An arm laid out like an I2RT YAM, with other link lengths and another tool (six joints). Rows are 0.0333 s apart.
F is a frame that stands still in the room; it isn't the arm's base.
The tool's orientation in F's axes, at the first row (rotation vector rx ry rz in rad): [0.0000, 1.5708, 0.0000]
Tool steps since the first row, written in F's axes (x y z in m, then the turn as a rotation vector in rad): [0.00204, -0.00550, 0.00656, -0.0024, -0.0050, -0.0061]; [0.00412, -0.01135, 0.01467, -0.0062, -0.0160, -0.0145]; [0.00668, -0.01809, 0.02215, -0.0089, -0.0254, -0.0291]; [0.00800, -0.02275, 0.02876, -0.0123, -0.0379, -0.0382]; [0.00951, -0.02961, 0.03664, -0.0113, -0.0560, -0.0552]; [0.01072, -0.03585, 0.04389, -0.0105, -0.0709, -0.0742]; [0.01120, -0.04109, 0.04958, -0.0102, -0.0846, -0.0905]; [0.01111, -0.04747, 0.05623, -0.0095, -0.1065, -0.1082]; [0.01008, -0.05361, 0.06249, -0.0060, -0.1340, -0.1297]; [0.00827, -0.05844, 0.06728, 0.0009, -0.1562, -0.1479]
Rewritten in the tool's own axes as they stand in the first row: [-0.00656, -0.00550, 0.00204, 0.0061, -0.0050, -0.0024]; [-0.01467, -0.01135, 0.00412, 0.0145, -0.0160, -0.0062]; [-0.02215, -0.01809, 0.00668, 0.0291, -0.0254, -0.0089]; [-0.02876, -0.02275, 0.00800, 0.0382, -0.0379, -0.0123]; [-0.03664, -0.02961, 0.00951, 0.0552, -0.0560, -0.0113]; [-0.04389, -0.03585, 0.01072, 0.0742, -0.0709, -0.0105]; [-0.04958, -0.04109, 0.01120, 0.0905, -0.0846, -0.0102]; [-0.05623, -0.04747, 0.01111, 0.1082, -0.1065, -0.0095]; [-0.06249, -0.05361, 0.01008, 0.1297, -0.1340, -0.0060]; [-0.06728, -0.05844, 0.00827, 0.1479, -0.1562, 0.0009]
